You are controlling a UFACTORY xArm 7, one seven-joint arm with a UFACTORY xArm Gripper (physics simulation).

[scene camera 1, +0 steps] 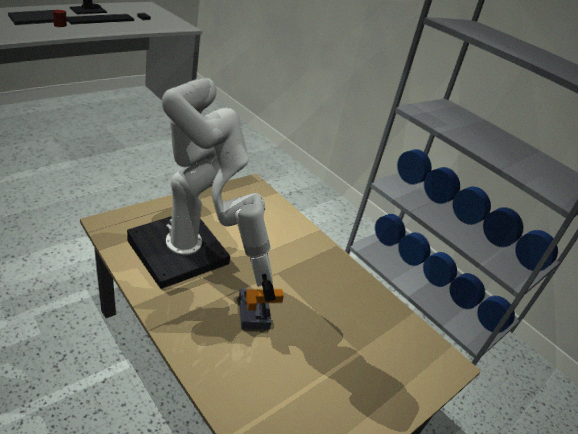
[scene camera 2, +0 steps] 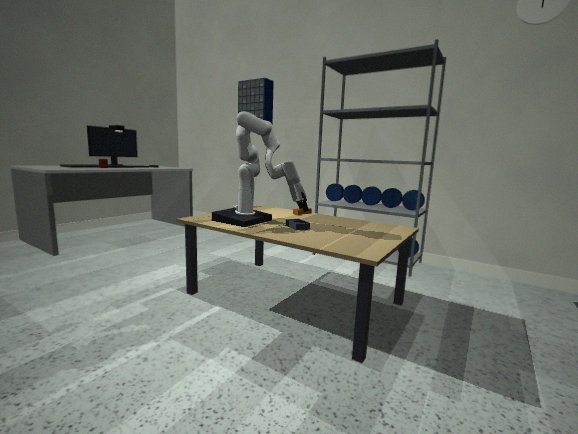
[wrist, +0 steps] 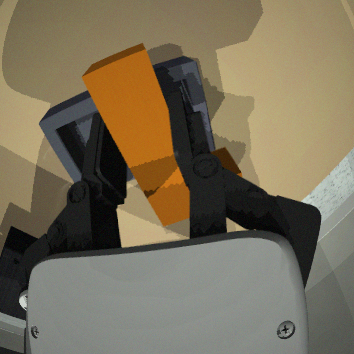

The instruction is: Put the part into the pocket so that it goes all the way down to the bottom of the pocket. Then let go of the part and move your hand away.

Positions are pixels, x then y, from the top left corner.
Scene:
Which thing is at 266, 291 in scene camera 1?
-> My gripper.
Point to a pocket block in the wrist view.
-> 66, 125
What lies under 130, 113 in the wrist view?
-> An orange part.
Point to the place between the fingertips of my gripper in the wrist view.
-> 144, 118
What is my gripper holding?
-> An orange part.

